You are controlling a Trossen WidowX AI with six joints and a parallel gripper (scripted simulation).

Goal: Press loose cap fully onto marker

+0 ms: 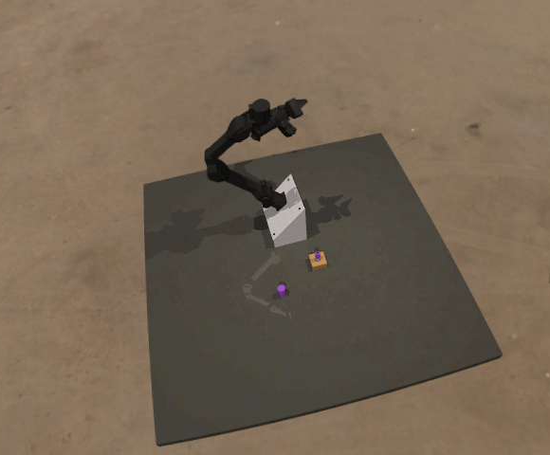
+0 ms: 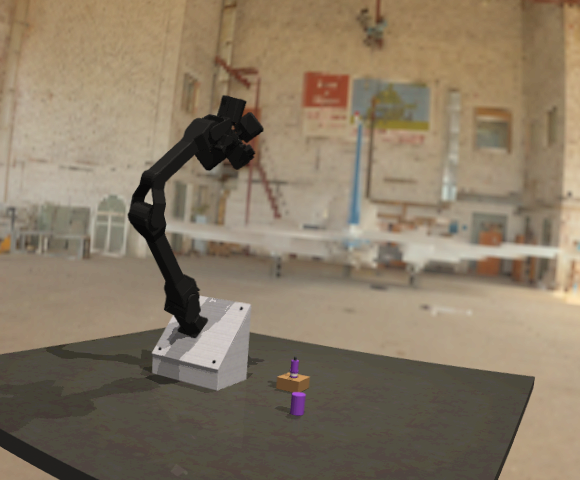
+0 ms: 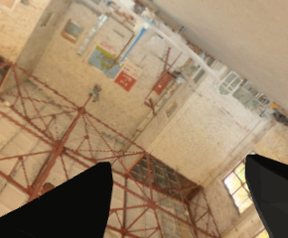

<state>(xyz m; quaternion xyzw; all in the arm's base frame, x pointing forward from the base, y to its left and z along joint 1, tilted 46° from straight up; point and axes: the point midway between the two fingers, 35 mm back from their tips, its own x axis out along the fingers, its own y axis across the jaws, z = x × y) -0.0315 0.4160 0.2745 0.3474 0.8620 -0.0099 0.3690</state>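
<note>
My gripper tip is now 37 cm short of the purple cap, 19 cm to the left of it and 60 cm above it.
</note>
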